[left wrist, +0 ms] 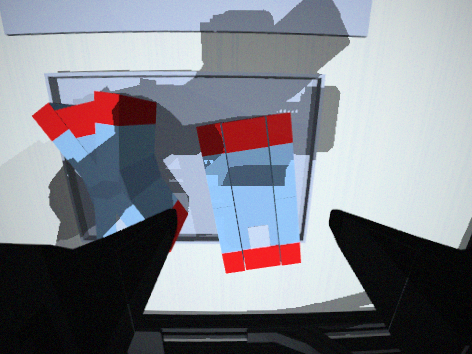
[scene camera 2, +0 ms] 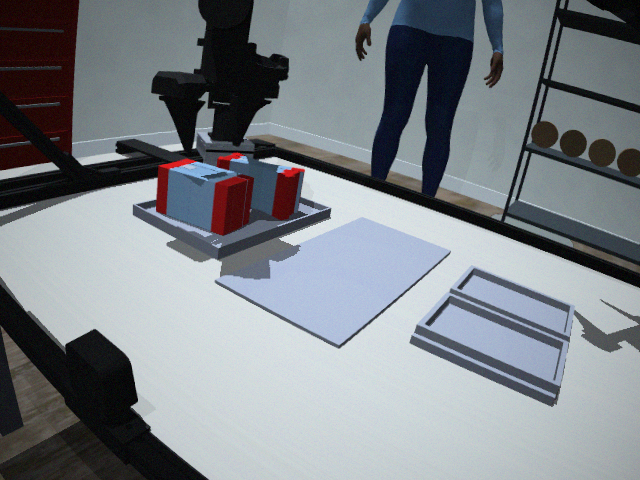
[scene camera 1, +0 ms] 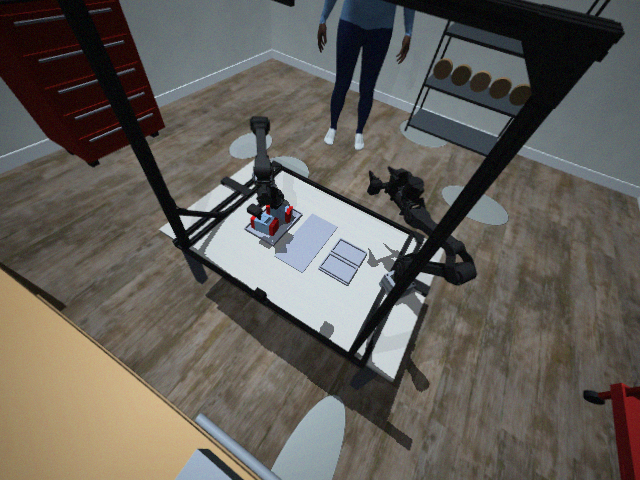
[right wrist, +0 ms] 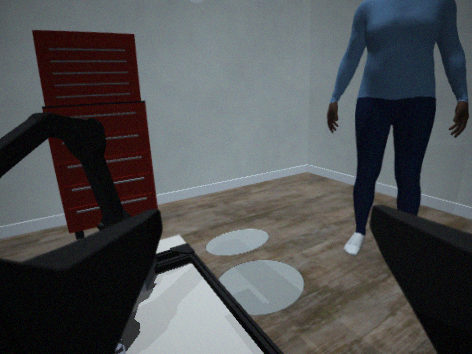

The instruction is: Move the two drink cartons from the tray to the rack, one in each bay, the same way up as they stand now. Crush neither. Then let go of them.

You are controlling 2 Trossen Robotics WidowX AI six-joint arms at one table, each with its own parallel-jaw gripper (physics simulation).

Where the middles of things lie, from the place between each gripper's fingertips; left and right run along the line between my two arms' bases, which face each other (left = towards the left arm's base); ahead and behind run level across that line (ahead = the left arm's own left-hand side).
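Labels:
I am looking at the grey tray (scene camera 2: 262,227), and my left gripper is 10 cm above it and 6 cm short of it. Then there is the grey mat (scene camera 2: 331,286), which is 11 cm below my left hand, 10 cm ahead of it and 20 cm to the right of it.
My right hand is 420 mm above the grey mat, 230 mm past it and 130 mm to the right of it. As for the grey tray, it is 410 mm below my right hand, 270 mm behind it and 330 mm to the left of it.

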